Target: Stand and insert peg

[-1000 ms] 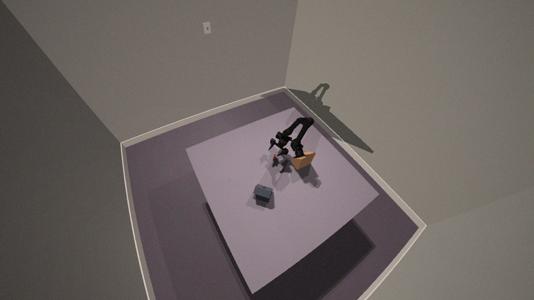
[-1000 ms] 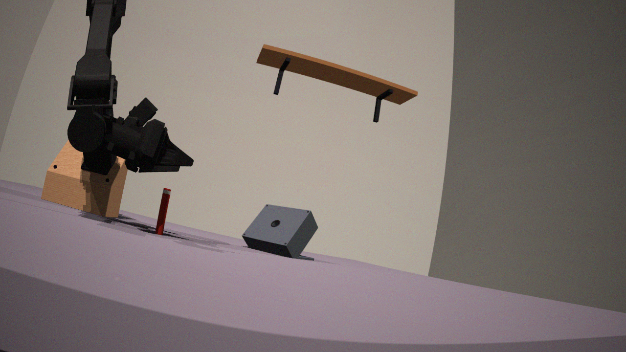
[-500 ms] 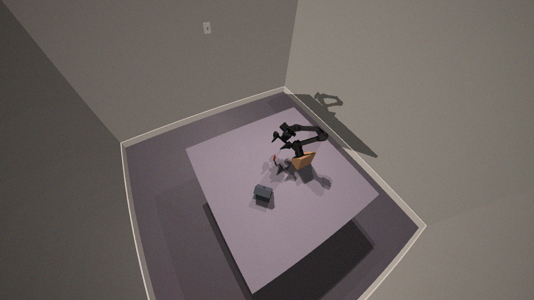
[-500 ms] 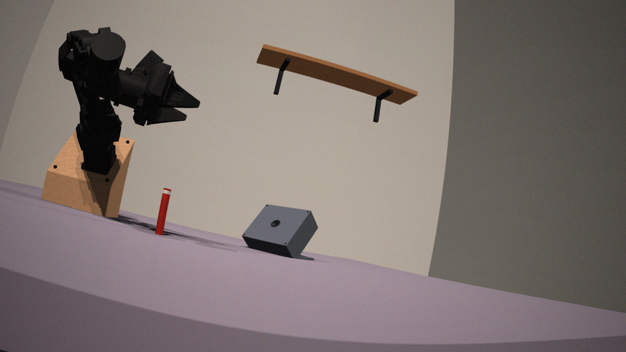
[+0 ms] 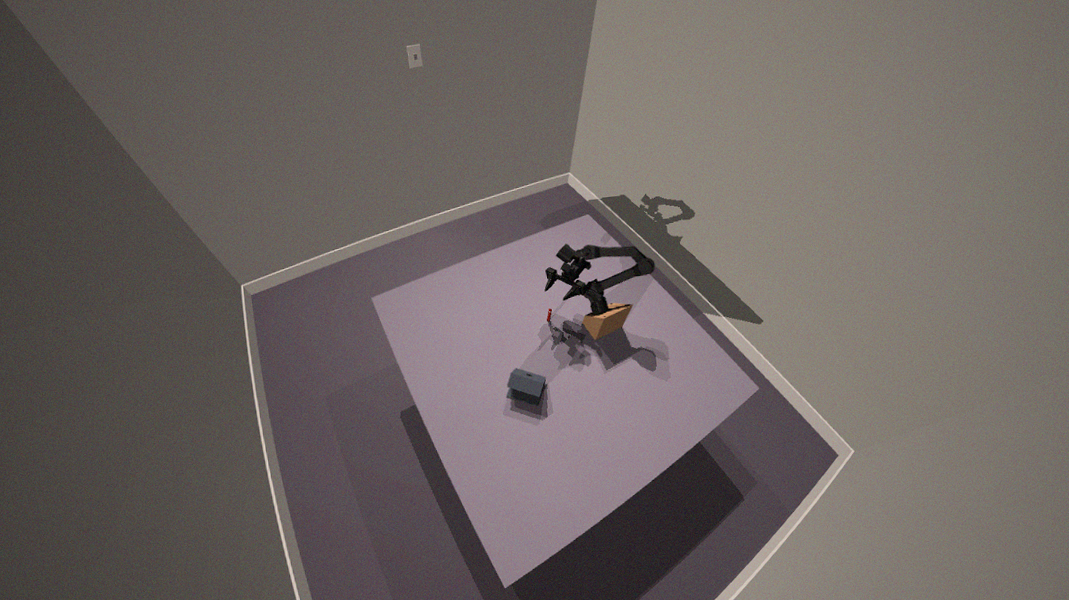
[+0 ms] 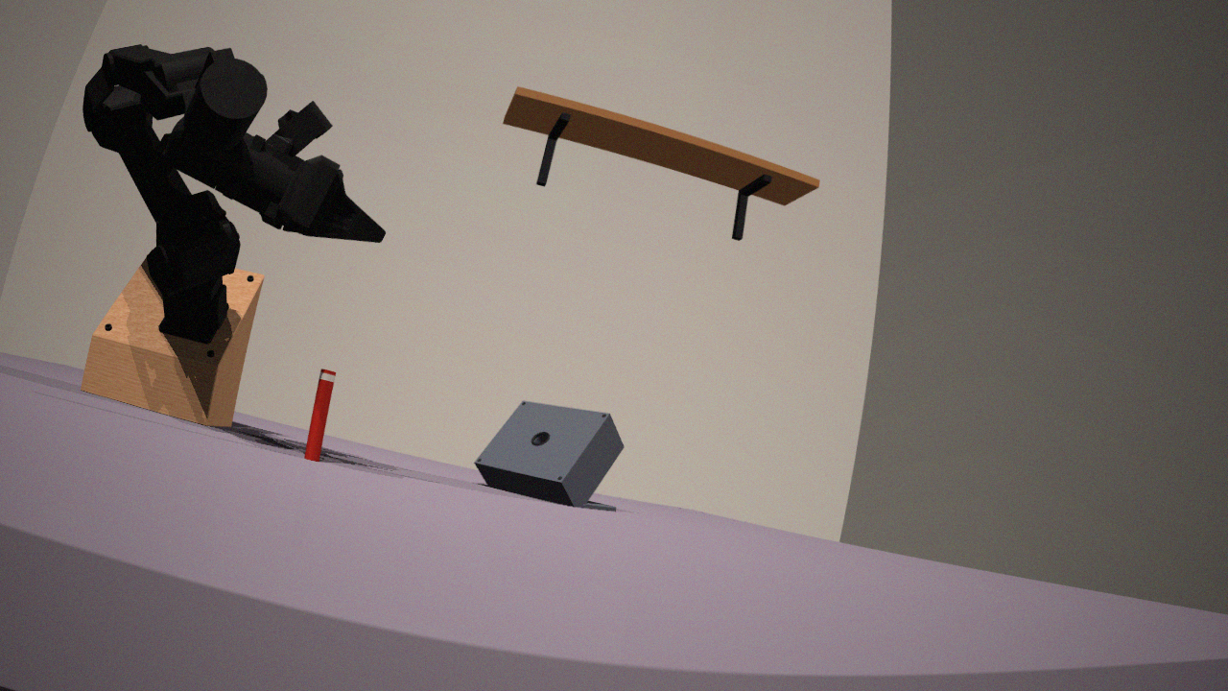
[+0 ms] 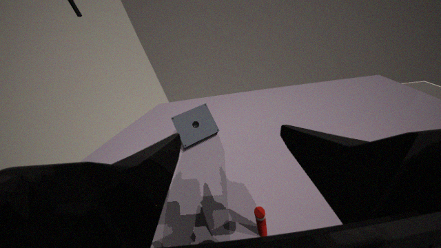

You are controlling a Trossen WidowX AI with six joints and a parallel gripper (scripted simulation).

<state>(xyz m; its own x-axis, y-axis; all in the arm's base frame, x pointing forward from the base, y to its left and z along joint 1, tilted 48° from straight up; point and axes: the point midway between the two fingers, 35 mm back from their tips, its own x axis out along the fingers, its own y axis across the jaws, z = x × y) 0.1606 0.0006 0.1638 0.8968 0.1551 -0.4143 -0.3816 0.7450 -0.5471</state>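
The red peg is 10 mm behind my gripper tip, 20 mm to the right of it and 150 mm below it. From my gripper tip the other things lie so: grey sloped panel (240 mm ahead, 230 mm to the left, 160 mm below).
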